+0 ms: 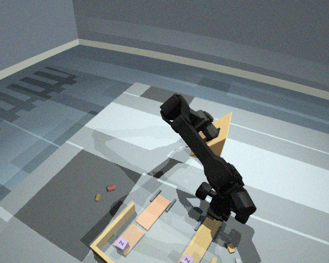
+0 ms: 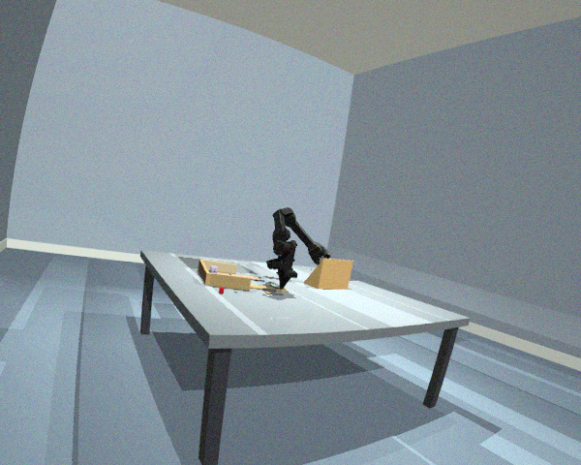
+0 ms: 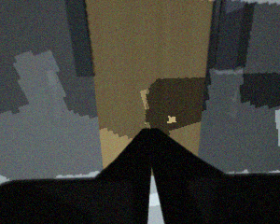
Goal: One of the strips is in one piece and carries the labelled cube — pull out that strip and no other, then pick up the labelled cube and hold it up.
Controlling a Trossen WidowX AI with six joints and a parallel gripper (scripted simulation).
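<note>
The strip lies 10 cm ahead of my gripper tip and 2 cm to the right of it. Also, from my gripper tip: small tan block 10 cm ahead, 7 cm to the left.
</note>
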